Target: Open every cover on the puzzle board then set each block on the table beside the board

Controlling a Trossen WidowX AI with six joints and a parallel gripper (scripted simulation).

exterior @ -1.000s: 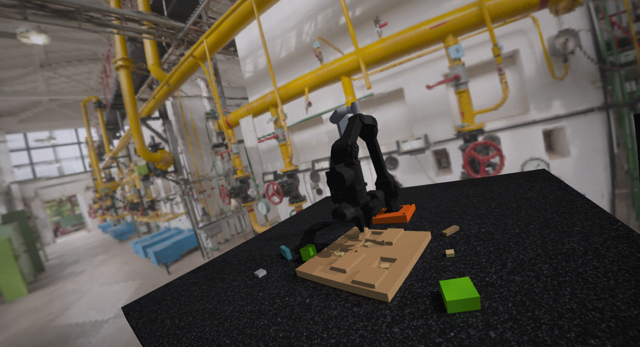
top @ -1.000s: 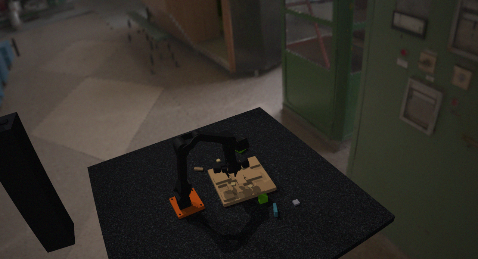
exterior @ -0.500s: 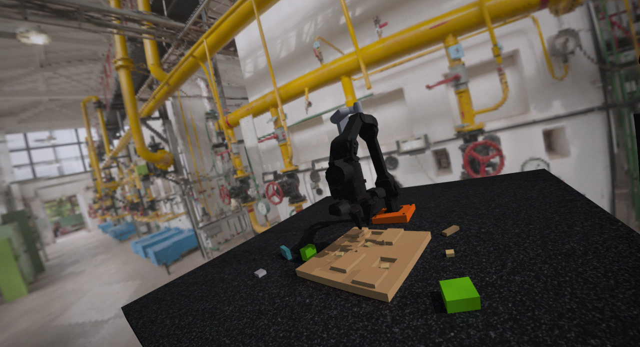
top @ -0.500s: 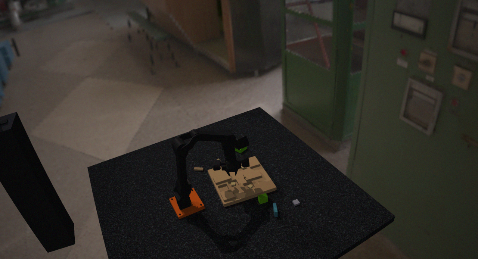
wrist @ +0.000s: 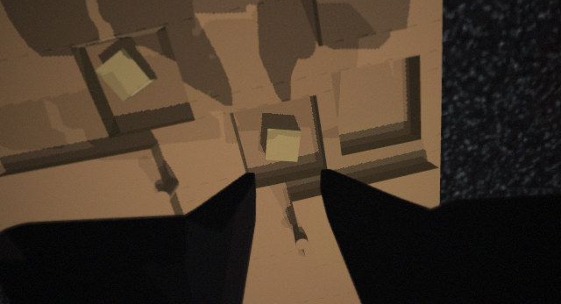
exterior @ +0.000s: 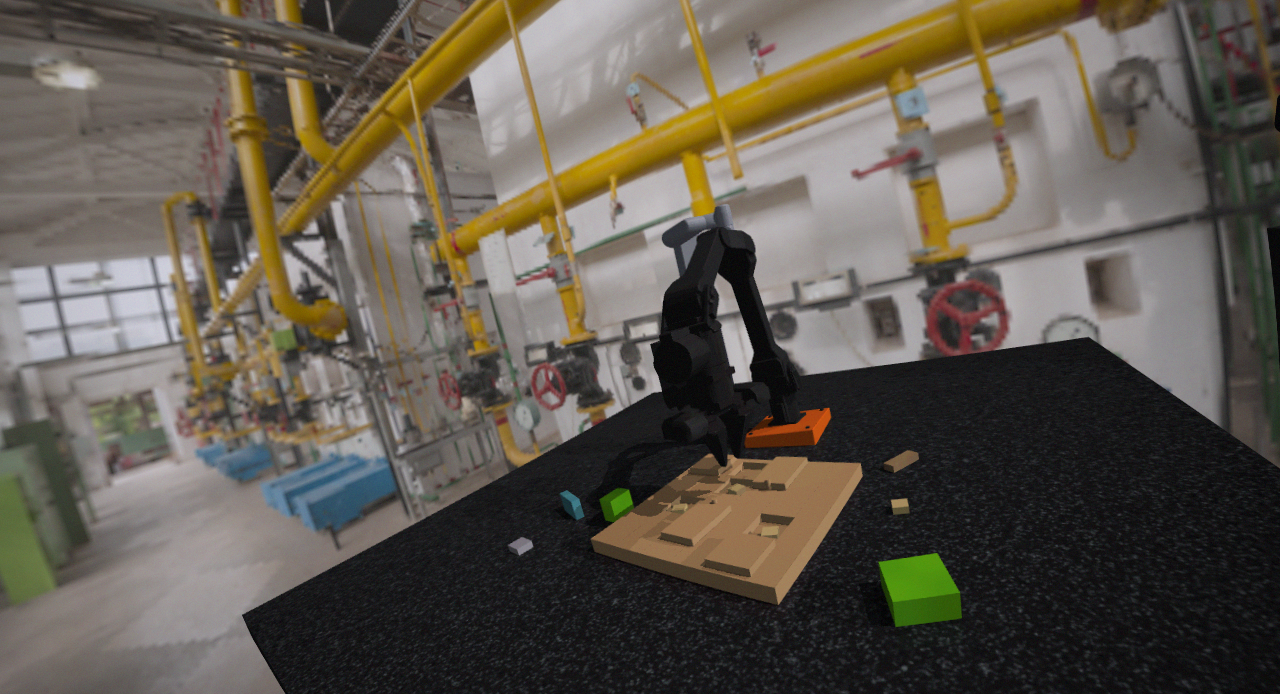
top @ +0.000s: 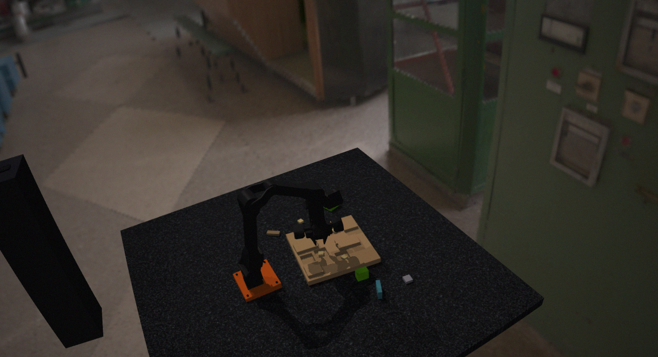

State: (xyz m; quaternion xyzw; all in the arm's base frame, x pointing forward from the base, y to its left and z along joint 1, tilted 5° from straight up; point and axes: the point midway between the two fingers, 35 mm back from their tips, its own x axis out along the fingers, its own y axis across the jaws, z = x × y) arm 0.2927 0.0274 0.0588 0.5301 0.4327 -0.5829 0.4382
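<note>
My gripper tip is 5 cm short of the tan puzzle board, 4 cm above it and 1 cm to the right of it. Also, from my gripper tip: teal block (28 cm to the right, 11 cm ahead, 5 cm below); small green cube (18 cm to the right, 9 cm ahead, 4 cm below); large green block (28 cm to the left, 17 cm ahead, 5 cm below).
</note>
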